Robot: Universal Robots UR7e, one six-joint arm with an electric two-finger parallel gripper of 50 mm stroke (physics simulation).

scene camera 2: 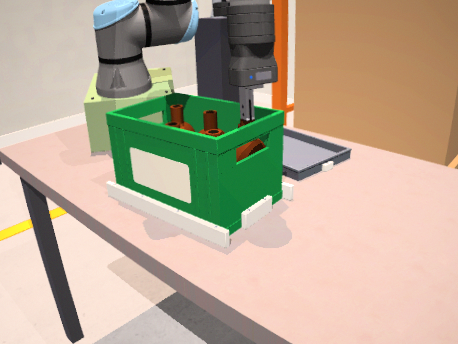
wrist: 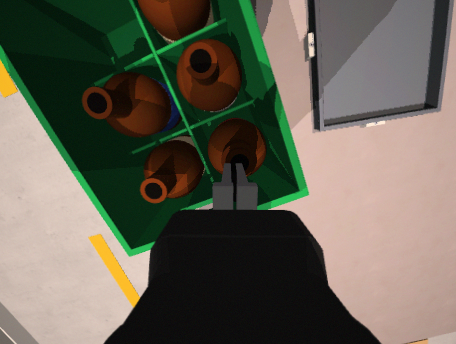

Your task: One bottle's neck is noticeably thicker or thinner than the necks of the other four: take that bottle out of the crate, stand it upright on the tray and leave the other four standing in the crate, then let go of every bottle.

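Pixels of known places: gripper, fingertip midpoint: (scene camera 2: pixel 247 118) (wrist: pixel 233 175); arm's base, link origin: (scene camera 2: pixel 124 87).
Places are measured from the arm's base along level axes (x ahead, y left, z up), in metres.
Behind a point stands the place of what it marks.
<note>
Five brown bottles stand in the green crate (scene camera 2: pixel 250 187) @(y -0.131, x 0.542, z -0.083 m) (wrist: pixel 288 198) @(y -0.046, x 0.535, z 0.028 m). In the wrist view they are a bottle (wrist: pixel 175 17) @(y -0.093, x 0.348, z -0.033 m) cut off at the top edge, one (wrist: pixel 217 87) @(y -0.076, x 0.422, z -0.022 m) below it, one (wrist: pixel 135 102) @(y -0.159, x 0.408, z -0.020 m) with some blue at its base, one (wrist: pixel 182 167) @(y -0.142, x 0.487, z -0.024 m) at the lower left and one (wrist: pixel 235 135) @(y -0.074, x 0.473, z -0.023 m) at the lower right. My gripper (scene camera 2: pixel 248 120) @(y -0.086, x 0.501, z 0.020 m) (wrist: pixel 233 175) @(y -0.086, x 0.501, z 0.020 m) is shut with its fingertips together and holds no bottle. The tips are at the mouth of the lower right bottle and partly hide its neck. The grey tray (scene camera 2: pixel 300 175) @(y 0.064, x 0.521, z -0.137 m) (wrist: pixel 380 75) @(y 0.173, x 0.470, z -0.142 m) holds no bottle.
White strips (scene camera 2: pixel 170 212) @(y -0.230, x 0.445, z -0.123 m) (scene camera 2: pixel 257 211) @(y -0.126, x 0.554, z -0.127 m) lie along the foot of the crate. Thin green dividers (wrist: pixel 172 97) separate the bottles. The crate's walls rise around the bottles. The tray has a low raised rim and lies beside the crate on the pinkish table (scene camera 2: pixel 350 250) @(y -0.106, x 0.724, z -0.148 m).
</note>
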